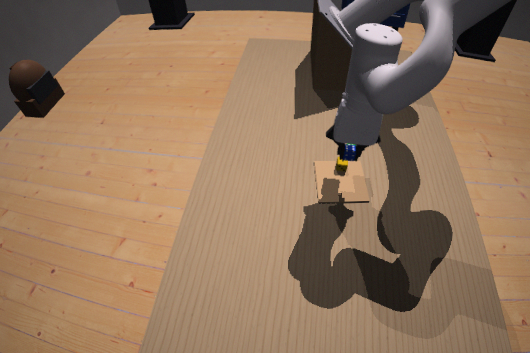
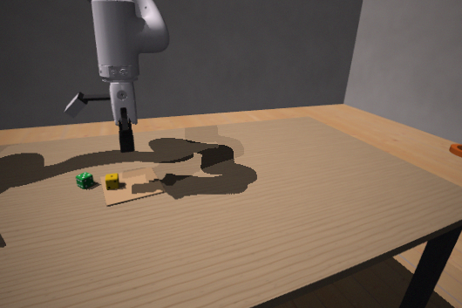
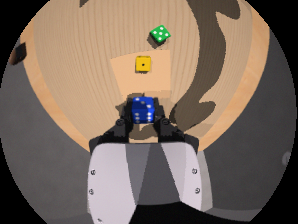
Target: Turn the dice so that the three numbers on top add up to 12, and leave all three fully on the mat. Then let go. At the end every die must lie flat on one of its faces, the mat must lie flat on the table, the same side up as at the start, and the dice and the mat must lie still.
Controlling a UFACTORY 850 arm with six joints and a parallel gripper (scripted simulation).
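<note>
My hand is 12 cm above the tan mat. Round my hand: yellow die (4 cm behind, 11 cm below); blue die (1 cm below); green die (11 cm behind, 3 cm to the left, 11 cm below).
</note>
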